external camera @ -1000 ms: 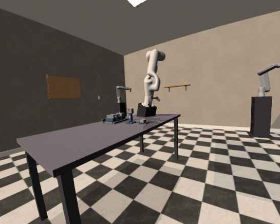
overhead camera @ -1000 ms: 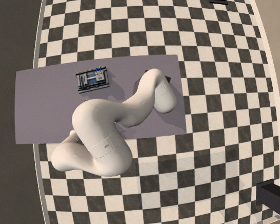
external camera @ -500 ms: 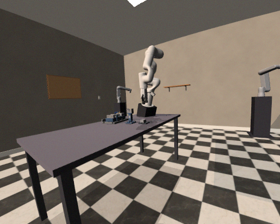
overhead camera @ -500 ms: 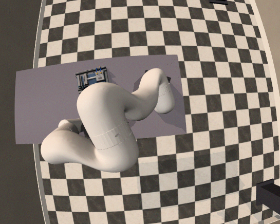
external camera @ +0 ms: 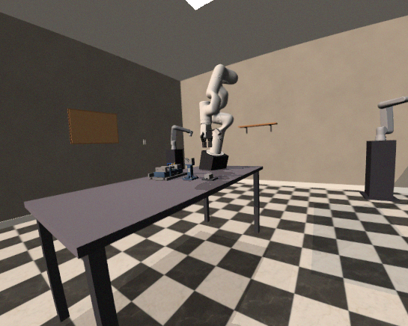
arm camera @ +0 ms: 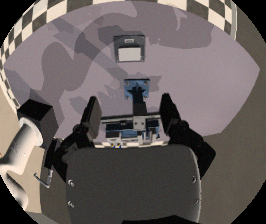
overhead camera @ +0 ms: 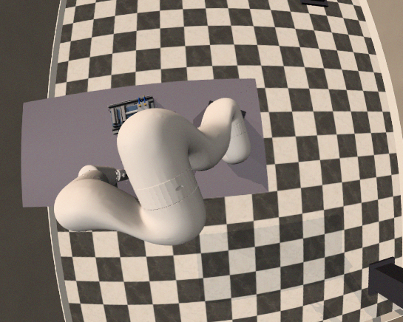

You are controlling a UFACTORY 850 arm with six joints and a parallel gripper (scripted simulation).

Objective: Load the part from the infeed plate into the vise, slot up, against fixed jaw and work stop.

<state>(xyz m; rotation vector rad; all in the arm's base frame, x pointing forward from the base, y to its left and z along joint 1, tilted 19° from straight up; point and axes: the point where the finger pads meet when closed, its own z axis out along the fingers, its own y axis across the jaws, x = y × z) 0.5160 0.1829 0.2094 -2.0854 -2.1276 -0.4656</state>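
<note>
My hand is 23 cm above the part. The rest, counted from my hand: vise: 39 cm to the right, 21 cm below, 2 cm ahead; then air cylinder rod: 39 cm to the right, 17 cm below.
</note>
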